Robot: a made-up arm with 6 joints.
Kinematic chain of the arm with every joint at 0, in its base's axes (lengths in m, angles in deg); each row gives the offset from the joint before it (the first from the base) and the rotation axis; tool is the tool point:
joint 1: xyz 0 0 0.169 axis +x
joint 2: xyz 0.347 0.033 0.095 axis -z
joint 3: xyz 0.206 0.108 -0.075 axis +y
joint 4: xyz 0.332 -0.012 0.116 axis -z
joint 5: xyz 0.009 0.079 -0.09 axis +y
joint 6: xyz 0.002 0 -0.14 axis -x
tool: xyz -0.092 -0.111 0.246
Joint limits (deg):
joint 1: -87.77..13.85
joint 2: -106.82..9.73
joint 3: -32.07..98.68
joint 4: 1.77..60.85
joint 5: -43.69..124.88
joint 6: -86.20..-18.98
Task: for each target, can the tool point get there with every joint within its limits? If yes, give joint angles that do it. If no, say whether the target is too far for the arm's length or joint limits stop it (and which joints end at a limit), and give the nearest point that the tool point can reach.
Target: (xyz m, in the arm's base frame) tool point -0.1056 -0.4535 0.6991
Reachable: no: joint limits stop it (at a limit: joint 1, joint 3, joint 5, joint 6) | nearest point 0.2764 -0.3316 0.2136 | short by 0.630 m
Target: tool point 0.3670 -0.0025 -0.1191
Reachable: yes | joints -50.19 -75.90 45.92 42.82 5.01 -76.95
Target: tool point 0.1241 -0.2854 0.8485
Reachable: no: joint limits stop it (at a limit: joint 1, joint 2, joint 3, joint 4, joint 5, joint 6) | nearest point 0.1738 0.0969 0.4811 | short by 0.533 m
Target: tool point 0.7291 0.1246 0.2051
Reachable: yes | joints -23.75 -9.04 4.95 37.41 51.47 -41.30
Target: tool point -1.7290 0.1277 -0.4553
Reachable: no: too far | nearest point 0.0528 0.0678 -0.1624 | short by 1.807 m
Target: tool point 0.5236 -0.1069 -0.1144
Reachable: yes | joints -74.95 -57.94 67.94 18.11 -8.38 -40.23
